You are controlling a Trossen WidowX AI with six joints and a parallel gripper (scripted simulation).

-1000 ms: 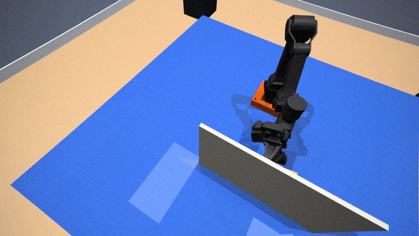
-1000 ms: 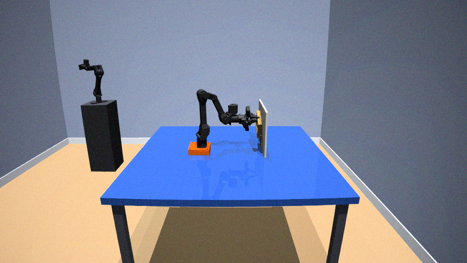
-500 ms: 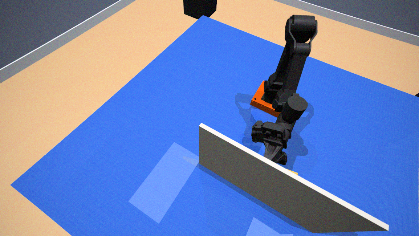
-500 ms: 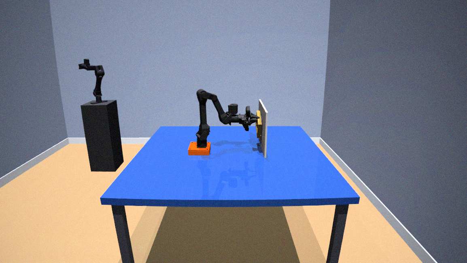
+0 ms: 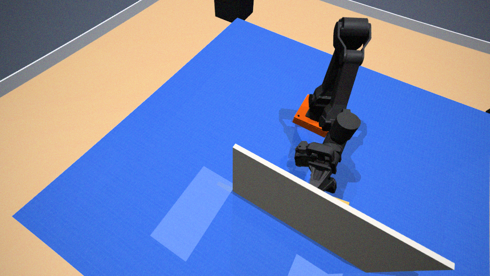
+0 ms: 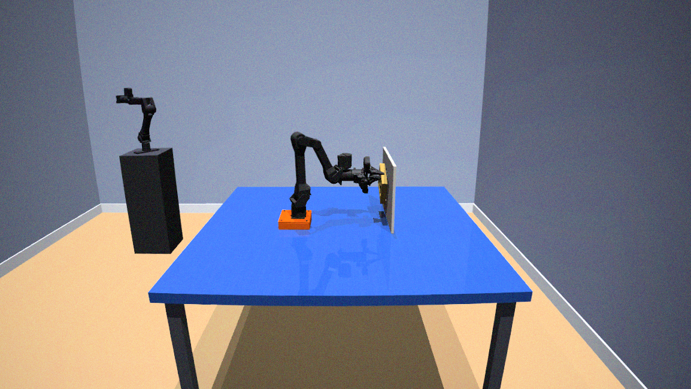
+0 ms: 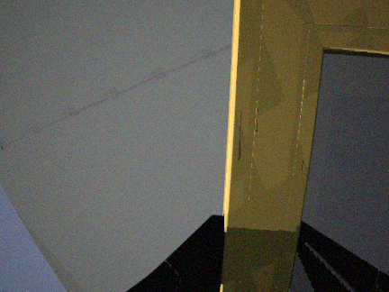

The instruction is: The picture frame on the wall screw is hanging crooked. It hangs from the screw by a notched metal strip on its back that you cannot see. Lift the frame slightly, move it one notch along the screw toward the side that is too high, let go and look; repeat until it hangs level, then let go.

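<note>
My gripper tip is 50 mm above the picture frame, 30 mm to the right of it and 10 mm short of it. From my gripper tip the other things lie so: wall panel 60 mm below, 20 mm to the left, 20 mm ahead.
</note>
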